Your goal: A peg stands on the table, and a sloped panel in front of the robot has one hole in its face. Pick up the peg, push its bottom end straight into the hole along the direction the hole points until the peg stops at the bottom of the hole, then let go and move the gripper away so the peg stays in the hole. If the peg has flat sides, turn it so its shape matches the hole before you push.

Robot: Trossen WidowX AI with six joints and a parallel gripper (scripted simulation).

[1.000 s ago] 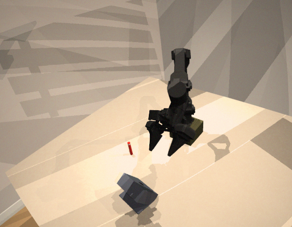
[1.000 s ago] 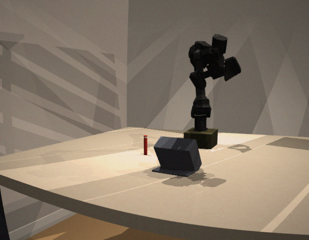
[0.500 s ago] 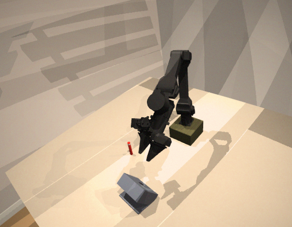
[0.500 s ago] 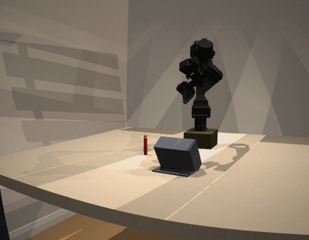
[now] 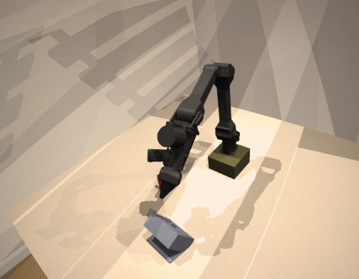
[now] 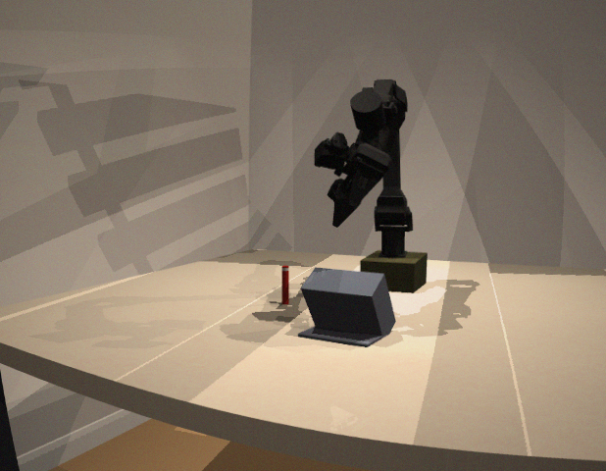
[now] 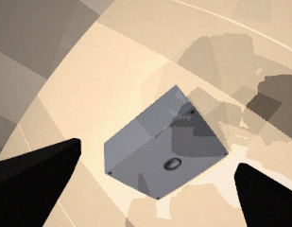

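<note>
Now: the red peg 16 cm behind my gripper tip, 15 cm to the right of it and 14 cm below it. From my gripper tip the other things lie so: flat foot plate (6 cm ahead, 1 cm to the left, 19 cm below); then sloped panel (4 cm ahead, 2 cm to the left, 15 cm below).
</note>
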